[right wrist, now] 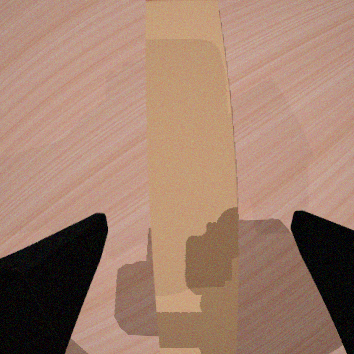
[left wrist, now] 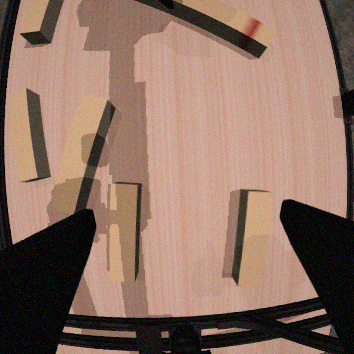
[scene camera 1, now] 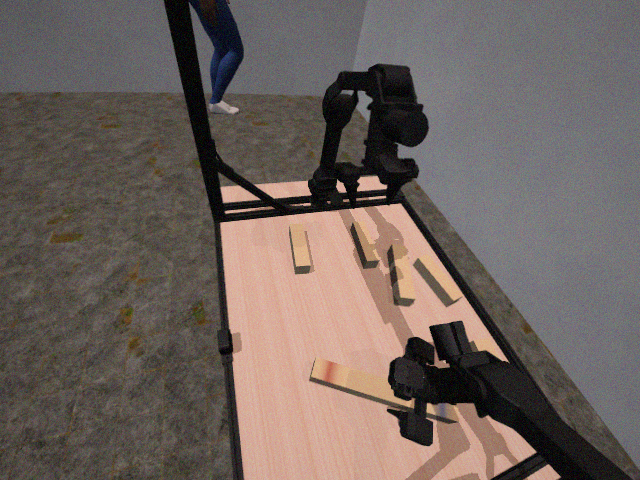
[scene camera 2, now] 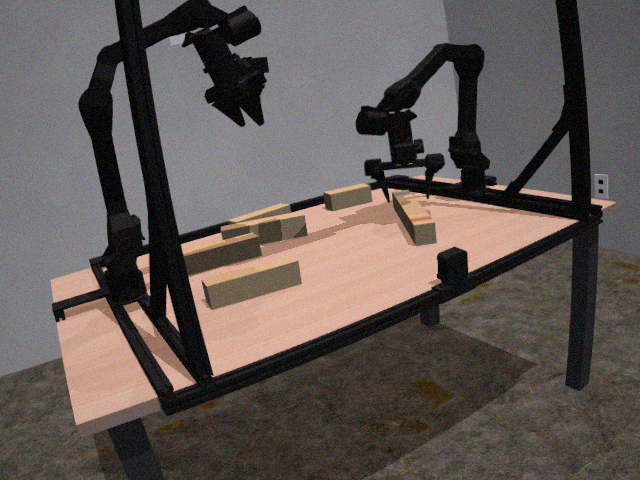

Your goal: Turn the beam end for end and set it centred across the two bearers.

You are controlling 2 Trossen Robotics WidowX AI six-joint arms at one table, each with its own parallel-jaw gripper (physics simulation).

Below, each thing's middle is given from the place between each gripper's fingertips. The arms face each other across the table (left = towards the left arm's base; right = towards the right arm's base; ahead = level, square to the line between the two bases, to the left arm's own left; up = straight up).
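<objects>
The long beam [scene camera 1: 326, 373] has my left hand 260 mm above it, 340 mm to the left of it and 40 mm past it.
As for my right hand, the long beam is 3 cm below it and 1 cm behind it.
</objects>
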